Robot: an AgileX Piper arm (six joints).
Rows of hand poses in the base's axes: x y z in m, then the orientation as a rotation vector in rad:
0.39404 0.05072 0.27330 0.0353 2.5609 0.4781
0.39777 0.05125 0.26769 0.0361 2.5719 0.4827
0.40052 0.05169 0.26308 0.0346 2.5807 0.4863
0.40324 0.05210 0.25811 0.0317 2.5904 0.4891
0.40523 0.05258 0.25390 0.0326 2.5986 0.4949
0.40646 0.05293 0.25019 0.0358 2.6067 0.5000
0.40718 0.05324 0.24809 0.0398 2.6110 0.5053
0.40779 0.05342 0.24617 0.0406 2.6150 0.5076
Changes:
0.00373 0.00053 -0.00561 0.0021 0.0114 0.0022
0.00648 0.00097 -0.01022 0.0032 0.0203 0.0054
0.00920 0.00138 -0.01519 0.0035 0.0297 0.0095
0.01119 0.00186 -0.01940 0.0067 0.0386 0.0114
0.01242 0.00221 -0.02311 0.0099 0.0476 0.0116
0.01314 0.00252 -0.02521 0.0138 0.0531 0.0107
0.01375 0.00270 -0.02713 0.0151 0.0574 0.0112

